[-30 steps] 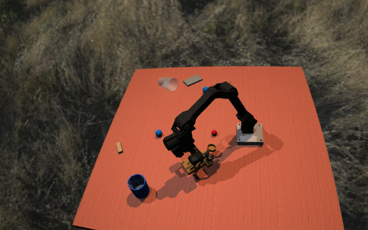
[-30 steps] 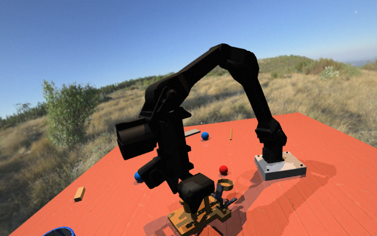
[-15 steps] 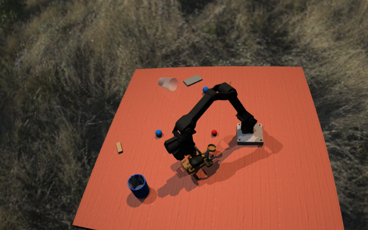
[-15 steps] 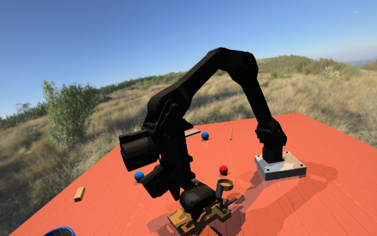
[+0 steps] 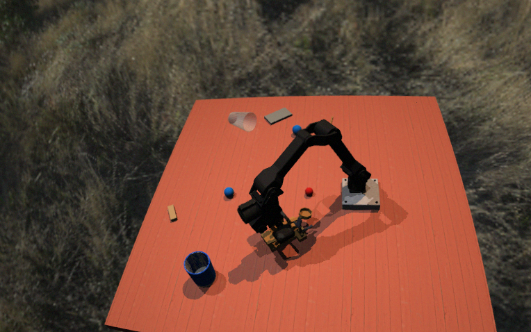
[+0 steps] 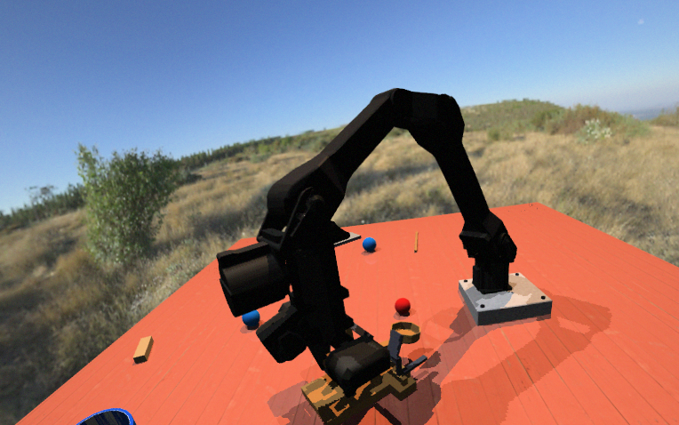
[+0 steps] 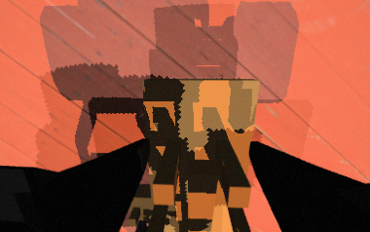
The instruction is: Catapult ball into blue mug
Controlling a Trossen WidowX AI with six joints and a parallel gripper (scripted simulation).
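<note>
The red ball lies 120 mm behind my gripper tip, 210 mm to the right of it and 20 mm below it. The rest, counted from my gripper tip: wooden catapult: 60 mm behind, 30 mm to the right, 20 mm above; then blue mug: 240 mm ahead, 160 mm to the left, 10 mm below; then small wooden block: 430 mm ahead, 120 mm to the right, 30 mm below.
</note>
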